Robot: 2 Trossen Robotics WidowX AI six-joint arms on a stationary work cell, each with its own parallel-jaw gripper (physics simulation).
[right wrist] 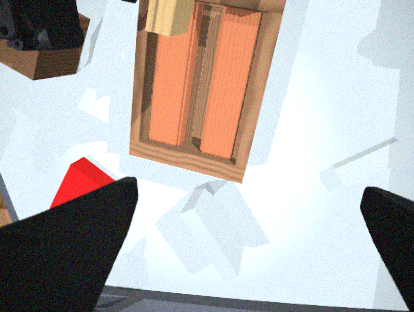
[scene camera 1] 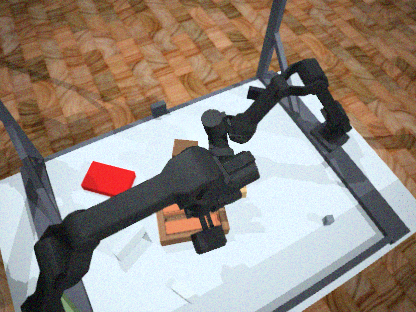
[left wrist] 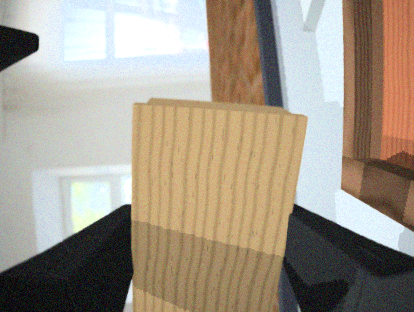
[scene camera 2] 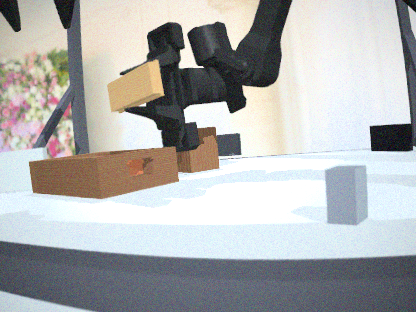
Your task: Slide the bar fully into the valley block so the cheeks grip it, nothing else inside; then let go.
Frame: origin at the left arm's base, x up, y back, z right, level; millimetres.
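Seen in the pictures: left gripper, fingertip midpoint: [left wrist: 207,215] [scene camera 2: 123,91]; right gripper, fingertip midpoint: [right wrist: 248,192] [scene camera 2: 43,29]; left arm's base, origin of the base link: [scene camera 1: 330,133].
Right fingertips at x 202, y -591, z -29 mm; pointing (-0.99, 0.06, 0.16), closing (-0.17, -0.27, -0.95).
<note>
Offsets run from my right fingertips to a thing's top centre.
The tan wooden bar {dy +124, dx -76, dz +26 mm} [scene camera 1: 243,192] [scene camera 2: 135,87] [left wrist: 212,175] [right wrist: 169,20] is held in the air by my left gripper [scene camera 2: 132,89] [left wrist: 207,215], whose fingers are shut on its two sides. The valley block {dy +35, dx -187, dz +66 mm} [scene camera 1: 175,241] [scene camera 2: 75,175] [left wrist: 351,100] [right wrist: 185,169] is a brown wooden frame standing on the table. Two orange cheeks lie inside it, with a narrow groove between them in the right wrist view. The bar is above and apart from the block. My right gripper [scene camera 2: 42,29] [right wrist: 248,192] is open and empty, higher than the block; its arm hides part of the block in scene camera 1.
A red block {dy -110, dx -208, dz +305 mm} [scene camera 1: 109,179] [right wrist: 82,180] lies on the table. A brown block {dy +132, dx -163, dz +240 mm} [scene camera 1: 185,147] [scene camera 2: 200,156] [right wrist: 55,66] stands behind the valley block. A small grey block {dy +363, dx -202, dz -183 mm} [scene camera 1: 328,220] [scene camera 2: 345,195] stands near the frame edge. Pale thin pieces or shadows lie on the table.
</note>
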